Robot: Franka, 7 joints.
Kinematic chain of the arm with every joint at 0, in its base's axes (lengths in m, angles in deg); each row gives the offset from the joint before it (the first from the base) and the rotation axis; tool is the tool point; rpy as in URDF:
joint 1: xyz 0 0 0.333 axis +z
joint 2: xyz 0 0 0 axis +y
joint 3: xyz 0 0 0.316 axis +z
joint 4: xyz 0.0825 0 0 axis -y
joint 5: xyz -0.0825 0 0.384 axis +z
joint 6: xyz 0 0 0 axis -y
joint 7: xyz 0.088 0 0 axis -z
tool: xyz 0 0 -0.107 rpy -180 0 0
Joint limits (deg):
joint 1: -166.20..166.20
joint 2: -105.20..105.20
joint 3: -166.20..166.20
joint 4: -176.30..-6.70
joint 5: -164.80..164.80
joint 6: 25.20..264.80
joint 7: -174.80..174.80
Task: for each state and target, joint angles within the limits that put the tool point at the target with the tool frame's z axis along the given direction. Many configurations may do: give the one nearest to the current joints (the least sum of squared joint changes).
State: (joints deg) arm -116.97 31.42 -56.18 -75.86 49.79 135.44 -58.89
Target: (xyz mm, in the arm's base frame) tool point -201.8 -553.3 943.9 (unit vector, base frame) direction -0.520 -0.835 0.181
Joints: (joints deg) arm -76.33 31.10 -67.73 -42.67 35.51 160.62 -58.89
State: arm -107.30 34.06 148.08 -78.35 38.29 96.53 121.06
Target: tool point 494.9 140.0 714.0 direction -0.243 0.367 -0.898
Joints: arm -125.60 -2.64 132.97 -73.80 27.75 65.95 121.06
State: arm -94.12 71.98 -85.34 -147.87 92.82 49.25 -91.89
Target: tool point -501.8 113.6 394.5 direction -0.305 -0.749 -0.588
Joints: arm -120.43 63.11 -104.09 -126.19 101.38 58.01 -91.89
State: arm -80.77 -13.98 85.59 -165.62 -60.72 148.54 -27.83
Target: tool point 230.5 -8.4 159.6 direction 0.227 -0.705 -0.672
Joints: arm -71.89 -25.11 79.55 -174.87 -87.55 157.66 -27.83
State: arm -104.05 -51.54 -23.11 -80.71 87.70 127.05 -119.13
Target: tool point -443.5 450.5 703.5 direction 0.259 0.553 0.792
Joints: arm -80.03 -101.77 -43.02 -88.40 110.30 114.27 -119.13
